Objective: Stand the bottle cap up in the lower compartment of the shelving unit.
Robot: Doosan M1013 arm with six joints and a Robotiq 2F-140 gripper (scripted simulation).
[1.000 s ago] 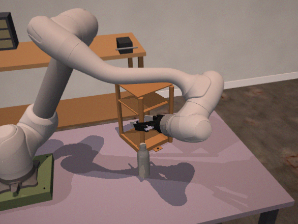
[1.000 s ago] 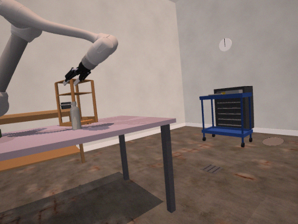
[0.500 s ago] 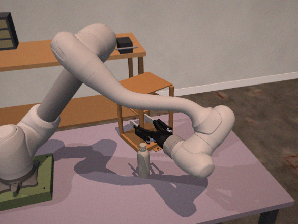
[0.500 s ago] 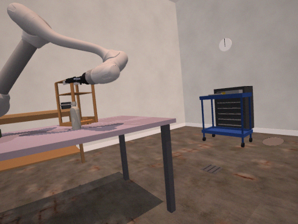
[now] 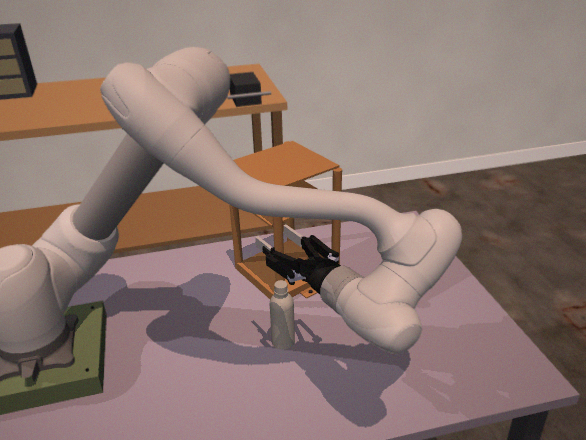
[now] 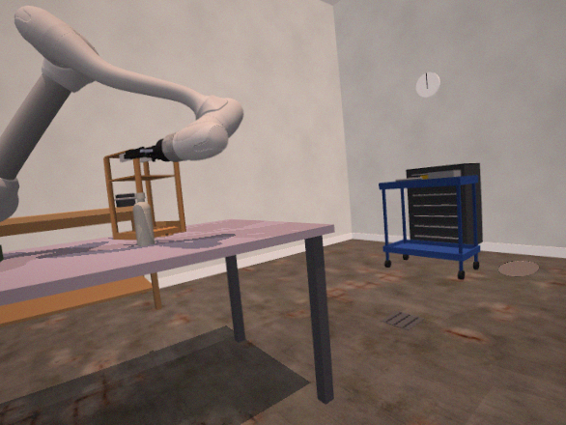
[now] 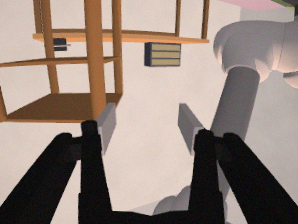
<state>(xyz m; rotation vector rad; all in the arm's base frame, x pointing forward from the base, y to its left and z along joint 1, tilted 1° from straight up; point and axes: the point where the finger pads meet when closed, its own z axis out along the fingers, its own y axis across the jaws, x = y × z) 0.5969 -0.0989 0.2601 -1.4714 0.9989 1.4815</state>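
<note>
The bottle is 19 cm below my hand. The rest, counted from my hand: wooden shelving unit (8 cm ahead, 28 cm to the left, 13 cm below).
</note>
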